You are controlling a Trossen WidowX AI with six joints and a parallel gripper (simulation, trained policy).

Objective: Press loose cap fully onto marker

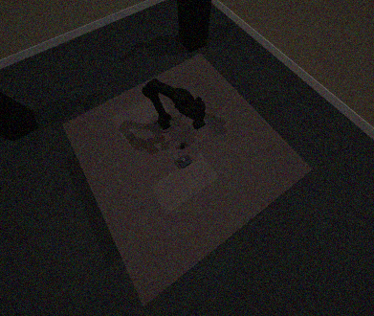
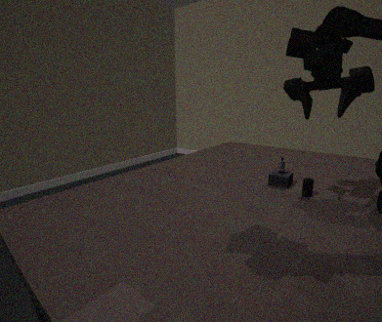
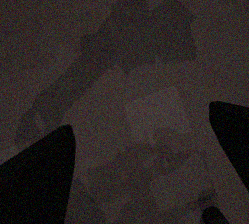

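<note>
My gripper tip is 40 mm short of the marker cap, 150 mm to the left of it and 210 mm above it. From my gripper tip the other things lie so: holder block: 140 mm ahead, 200 mm to the right, 220 mm below.
</note>
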